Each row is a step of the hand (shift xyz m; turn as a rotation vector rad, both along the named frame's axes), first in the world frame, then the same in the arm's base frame.
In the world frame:
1: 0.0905 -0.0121 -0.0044 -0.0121 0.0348 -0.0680
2: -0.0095 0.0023 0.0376 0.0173 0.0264 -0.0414
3: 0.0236 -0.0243 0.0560 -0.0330 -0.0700 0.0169
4: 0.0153 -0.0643 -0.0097 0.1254 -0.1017 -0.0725
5: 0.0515 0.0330 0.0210 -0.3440 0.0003 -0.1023
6: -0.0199 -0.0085 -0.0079 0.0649 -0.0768 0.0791
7: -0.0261 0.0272 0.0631 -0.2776 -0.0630 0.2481
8: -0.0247 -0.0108 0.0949 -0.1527 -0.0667 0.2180
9: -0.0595 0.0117 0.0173 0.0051 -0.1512 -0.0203
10: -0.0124 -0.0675 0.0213 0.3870 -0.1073 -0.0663
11: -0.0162 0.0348 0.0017 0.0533 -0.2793 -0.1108
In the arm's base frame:
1: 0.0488 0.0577 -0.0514 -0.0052 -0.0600 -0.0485
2: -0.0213 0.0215 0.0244 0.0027 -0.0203 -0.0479
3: 0.0063 0.0583 0.0290 0.0364 -0.0067 0.0700
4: 0.0626 0.0056 0.0228 0.1641 0.0340 -0.0569
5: -0.0143 0.0487 -0.0401 -0.0993 -0.3058 0.1594
6: 0.0020 -0.0188 0.0131 0.0564 0.1052 0.0460
7: -0.0589 0.0284 0.0336 -0.1652 0.0014 0.3395
8: -0.0405 0.0544 0.0716 -0.0985 0.0626 0.2483
9: -0.0411 -0.0274 0.0392 0.1334 -0.0057 0.0740
10: 0.0410 0.0102 0.0581 0.2735 0.2136 -0.2127
11: -0.0356 -0.0109 -0.0093 0.2947 -0.0356 0.0708

